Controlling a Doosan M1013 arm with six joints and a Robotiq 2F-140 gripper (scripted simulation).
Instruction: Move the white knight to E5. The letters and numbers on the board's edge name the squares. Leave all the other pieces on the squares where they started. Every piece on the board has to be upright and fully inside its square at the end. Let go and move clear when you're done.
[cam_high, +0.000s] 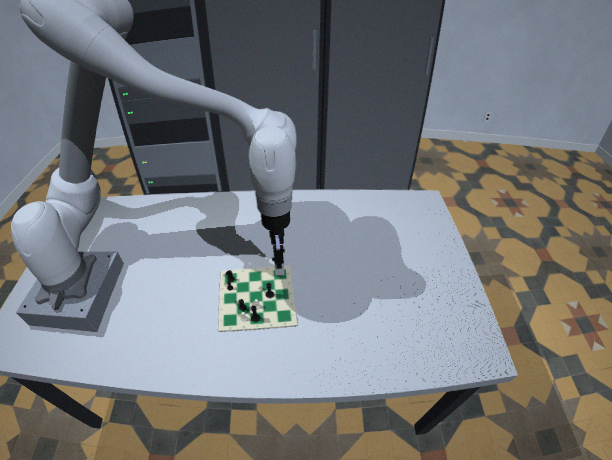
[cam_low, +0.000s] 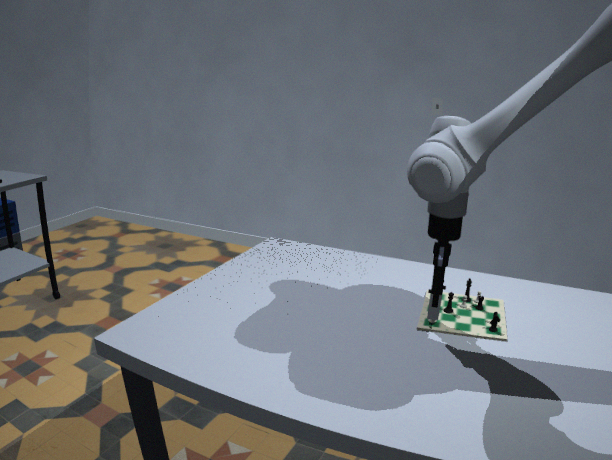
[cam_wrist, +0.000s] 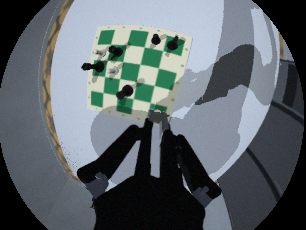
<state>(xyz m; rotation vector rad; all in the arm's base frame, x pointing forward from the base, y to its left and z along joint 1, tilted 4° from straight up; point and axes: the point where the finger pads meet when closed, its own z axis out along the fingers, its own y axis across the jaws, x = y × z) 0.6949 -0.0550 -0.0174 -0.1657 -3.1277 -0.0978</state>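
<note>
The white knight is 30 mm below my hand. Also, from my hand: green-and-cream chessboard 80 mm behind, 70 mm to the right, 50 mm below.
</note>
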